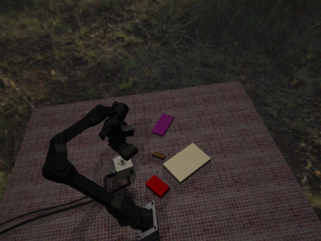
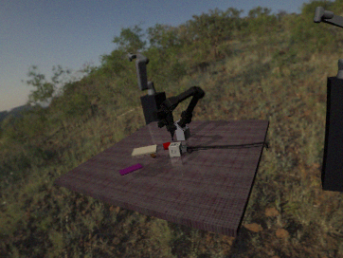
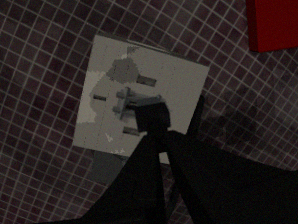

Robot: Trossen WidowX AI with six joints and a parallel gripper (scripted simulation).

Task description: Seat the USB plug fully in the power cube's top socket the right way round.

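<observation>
My gripper tip is 2 cm above the dark USB plug. Round my gripper tip: cream flat panel (29 cm to the right, 13 cm below, 1 cm ahead); small brown block (16 cm to the right, 13 cm below, 7 cm ahead); red block (14 cm to the right, 12 cm below, 10 cm behind).
</observation>
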